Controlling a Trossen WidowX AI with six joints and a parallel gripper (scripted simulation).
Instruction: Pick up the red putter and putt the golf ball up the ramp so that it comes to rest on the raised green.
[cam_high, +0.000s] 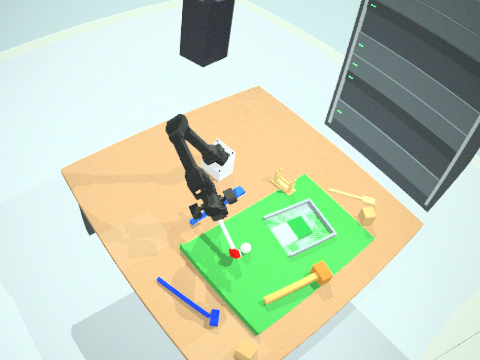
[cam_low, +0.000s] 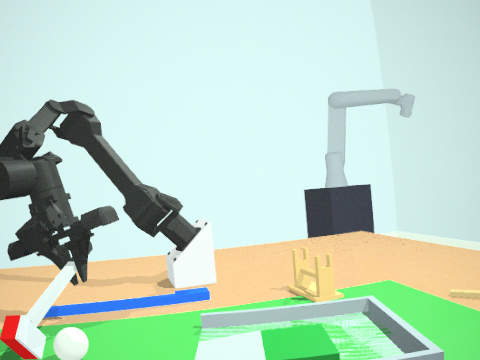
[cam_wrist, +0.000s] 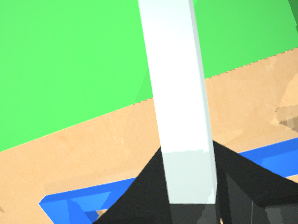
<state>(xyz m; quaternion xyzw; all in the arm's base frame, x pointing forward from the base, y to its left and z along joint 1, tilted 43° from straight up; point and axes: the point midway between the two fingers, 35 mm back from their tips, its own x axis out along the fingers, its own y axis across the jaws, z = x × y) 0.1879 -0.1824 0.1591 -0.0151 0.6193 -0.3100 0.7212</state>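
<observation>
My gripper tip is now 7 cm short of the red putter, 3 cm to the left of it and 1 cm below it. Also, from my gripper tip: white golf ball: 18 cm ahead, 2 cm to the right, 4 cm below; green mat: 28 cm ahead, 13 cm to the left, 6 cm below; wooden stand: 7 cm ahead, 38 cm to the left, 3 cm below.
</observation>
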